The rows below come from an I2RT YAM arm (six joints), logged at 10 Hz.
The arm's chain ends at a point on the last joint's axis. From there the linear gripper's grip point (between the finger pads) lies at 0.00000 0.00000 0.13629 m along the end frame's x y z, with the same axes.
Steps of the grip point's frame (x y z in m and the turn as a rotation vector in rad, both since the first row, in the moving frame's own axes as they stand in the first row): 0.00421 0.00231 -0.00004 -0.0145 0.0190 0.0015; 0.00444 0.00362 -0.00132 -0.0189 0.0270 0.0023; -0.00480 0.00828 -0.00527 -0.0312 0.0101 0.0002; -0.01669 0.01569 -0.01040 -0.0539 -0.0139 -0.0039; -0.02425 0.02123 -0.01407 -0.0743 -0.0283 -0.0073
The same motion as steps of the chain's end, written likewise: 0.00162 0.00033 0.00000 -0.0145 0.0190 0.0015; 0.00076 0.00104 -0.00125 -0.0189 0.0270 0.0023; -0.00618 0.00403 -0.00520 -0.0312 0.0101 0.0002; -0.01481 0.00834 -0.01019 -0.0539 -0.0139 -0.0039; -0.02043 0.01110 -0.01364 -0.0743 -0.0283 -0.0073
